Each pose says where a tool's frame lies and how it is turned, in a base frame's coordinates. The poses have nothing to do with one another.
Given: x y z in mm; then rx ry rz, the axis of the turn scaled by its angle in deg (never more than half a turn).
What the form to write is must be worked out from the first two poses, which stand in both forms.
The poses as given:
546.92 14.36 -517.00 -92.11 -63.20 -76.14
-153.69 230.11 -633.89 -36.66 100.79 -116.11
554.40 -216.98 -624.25 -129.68 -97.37 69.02
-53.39 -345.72 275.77 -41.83 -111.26 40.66
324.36 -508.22 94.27 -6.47 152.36 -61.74
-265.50 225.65 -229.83 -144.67 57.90 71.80
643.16 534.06 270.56 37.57 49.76 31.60
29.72 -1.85 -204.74 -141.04 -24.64 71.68
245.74 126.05 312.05 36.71 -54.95 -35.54
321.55 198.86 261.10 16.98 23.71 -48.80
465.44 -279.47 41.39 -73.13 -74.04 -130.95
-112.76 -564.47 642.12 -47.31 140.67 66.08
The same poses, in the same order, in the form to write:
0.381 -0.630 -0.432 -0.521 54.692 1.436 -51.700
0.190 -0.228 0.626 -0.721 -15.369 23.011 -63.389
0.033 -0.735 -0.552 0.391 55.440 -21.698 -62.425
0.457 -0.296 -0.788 0.288 -5.339 -34.572 27.577
0.135 -0.039 0.918 -0.372 32.436 -50.822 9.427
0.073 -0.841 0.337 0.417 -26.550 22.565 -22.983
0.820 0.308 0.408 0.259 64.316 53.406 27.056
0.173 -0.868 -0.152 0.441 2.972 -0.185 -20.474
0.793 0.298 -0.446 -0.288 24.574 12.605 31.205
0.879 0.142 0.199 -0.409 32.155 19.886 26.110
0.111 -0.435 -0.440 -0.778 46.544 -27.947 4.139
0.152 -0.288 0.856 0.402 -11.276 -56.447 64.212

